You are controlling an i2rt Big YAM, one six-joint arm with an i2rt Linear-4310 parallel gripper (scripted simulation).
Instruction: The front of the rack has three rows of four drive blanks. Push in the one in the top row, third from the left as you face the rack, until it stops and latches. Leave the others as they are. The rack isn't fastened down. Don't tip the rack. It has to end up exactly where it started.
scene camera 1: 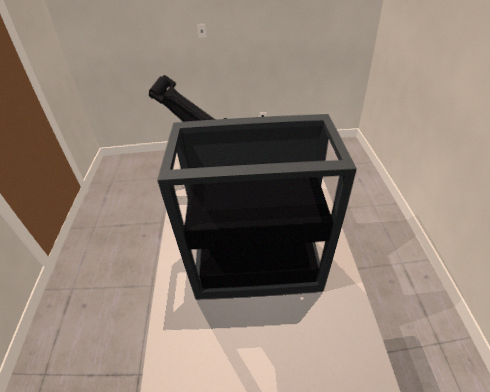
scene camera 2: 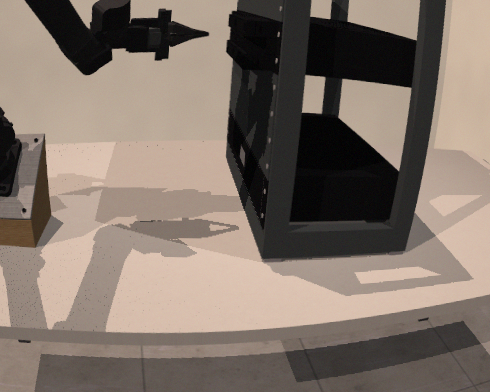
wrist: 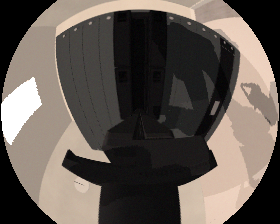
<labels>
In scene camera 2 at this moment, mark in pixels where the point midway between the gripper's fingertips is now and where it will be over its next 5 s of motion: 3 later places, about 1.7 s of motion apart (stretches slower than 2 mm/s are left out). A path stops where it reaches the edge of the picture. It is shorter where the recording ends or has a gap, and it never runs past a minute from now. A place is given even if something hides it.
My gripper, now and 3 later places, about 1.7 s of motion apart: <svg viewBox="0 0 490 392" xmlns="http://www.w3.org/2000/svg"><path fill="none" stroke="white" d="M208 34L229 21L247 20L170 27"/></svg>
</labels>
